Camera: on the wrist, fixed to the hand. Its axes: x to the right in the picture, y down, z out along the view.
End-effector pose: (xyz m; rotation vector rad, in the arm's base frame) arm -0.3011 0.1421 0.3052 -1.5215 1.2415 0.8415
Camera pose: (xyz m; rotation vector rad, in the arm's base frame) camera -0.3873 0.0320 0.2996 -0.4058 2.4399 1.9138
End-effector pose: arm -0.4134 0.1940 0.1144 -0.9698 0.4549 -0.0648
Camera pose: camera -0.4537 0.1545 -0.0137 -0.5903 1.2069 1.4053
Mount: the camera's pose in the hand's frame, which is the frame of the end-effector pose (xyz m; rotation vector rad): 0.0176 0.0868 -0.1084 -0.2243 0.0783 1.5929
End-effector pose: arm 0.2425 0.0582 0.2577 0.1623 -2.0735 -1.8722
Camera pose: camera 0.2735 -0.0387 0.3539 -1.0925 -1.0911 -0.9344
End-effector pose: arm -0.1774 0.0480 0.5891 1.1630 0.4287 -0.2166
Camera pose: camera -0.1516 0.1824 0.6187 0.9927 -0.4724 1.2248
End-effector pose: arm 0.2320 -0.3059 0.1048 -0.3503 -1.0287 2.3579
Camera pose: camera 0.2322 -0.2800 -0.0328 1.0443 0.6222 -1.8785
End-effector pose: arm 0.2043 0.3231 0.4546 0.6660 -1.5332 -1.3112
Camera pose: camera 0.3118 0.2864 0.5363 -0.6282 -1.2158 -0.1735
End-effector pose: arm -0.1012 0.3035 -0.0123 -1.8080 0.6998 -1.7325
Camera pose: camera -0.2091 0.2259 -0.0561 -0.6668 1.7190 -0.5913
